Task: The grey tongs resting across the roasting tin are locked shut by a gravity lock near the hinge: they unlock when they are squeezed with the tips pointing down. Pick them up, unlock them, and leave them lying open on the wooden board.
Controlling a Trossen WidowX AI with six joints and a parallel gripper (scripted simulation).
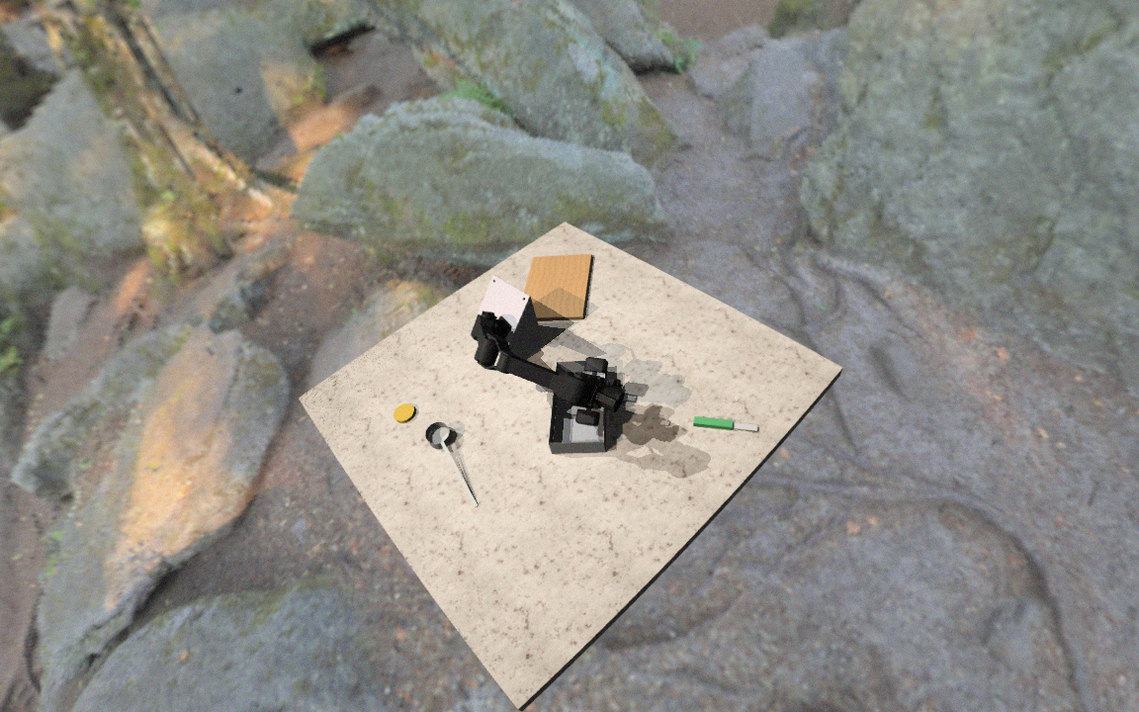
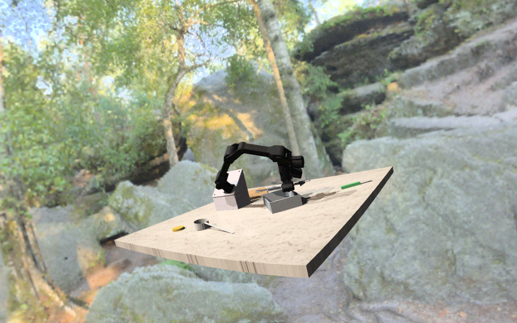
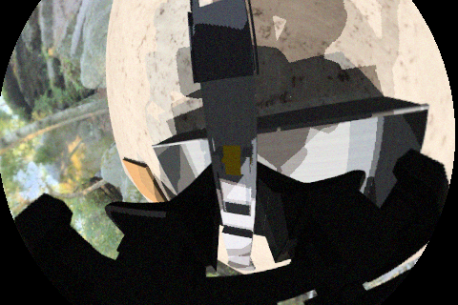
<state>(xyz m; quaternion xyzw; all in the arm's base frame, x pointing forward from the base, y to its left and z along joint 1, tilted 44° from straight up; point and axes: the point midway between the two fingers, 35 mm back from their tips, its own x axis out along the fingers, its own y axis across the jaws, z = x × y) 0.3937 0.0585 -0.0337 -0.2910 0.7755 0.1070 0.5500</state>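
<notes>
Right now the small yellow part is 30 mm ahead of my gripper tip and 30 mm above it. The rest, counted from my gripper tip: green-handled tool (310 mm ahead, 220 mm to the left, 60 mm below); roasting tin (30 mm behind, 50 mm to the right, 40 mm below); wooden board (550 mm behind, 240 mm to the left, 60 mm below).
</notes>
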